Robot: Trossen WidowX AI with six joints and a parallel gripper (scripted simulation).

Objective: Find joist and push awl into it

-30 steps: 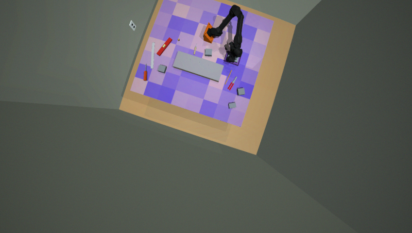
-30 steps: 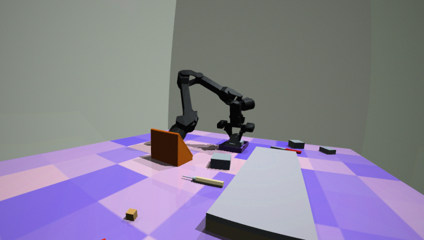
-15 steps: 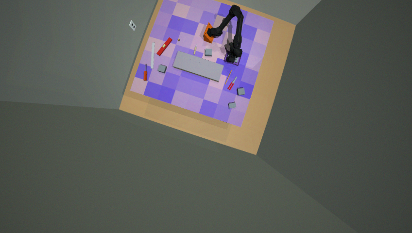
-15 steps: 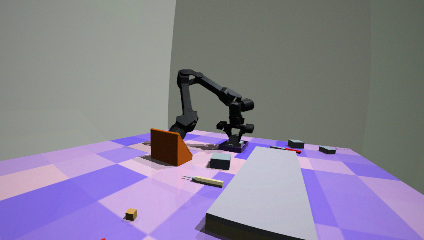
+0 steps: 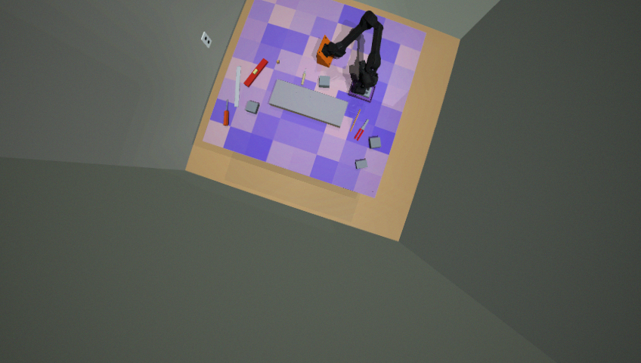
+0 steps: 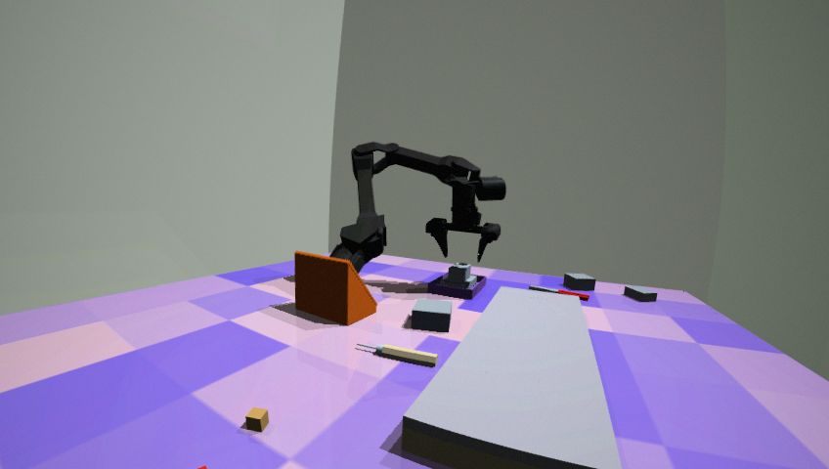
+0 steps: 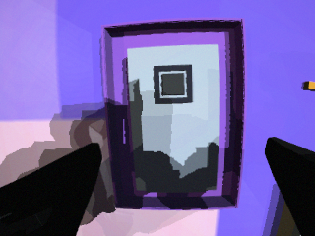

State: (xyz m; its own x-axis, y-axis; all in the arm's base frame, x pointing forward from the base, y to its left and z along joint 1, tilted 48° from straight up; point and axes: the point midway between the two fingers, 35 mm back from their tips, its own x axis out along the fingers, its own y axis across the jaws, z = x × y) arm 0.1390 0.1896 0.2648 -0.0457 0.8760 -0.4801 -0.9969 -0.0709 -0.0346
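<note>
Right now my gripper tip is 10 mm past the stud finder light, 30 mm to the right of it and 20 mm above it. From my gripper tip the other things lie so: stud finder (10 mm behind, 20 mm to the left, 30 mm below); purple tray (70 mm below); awl (40 mm ahead, 420 mm to the right, 70 mm below).
</note>
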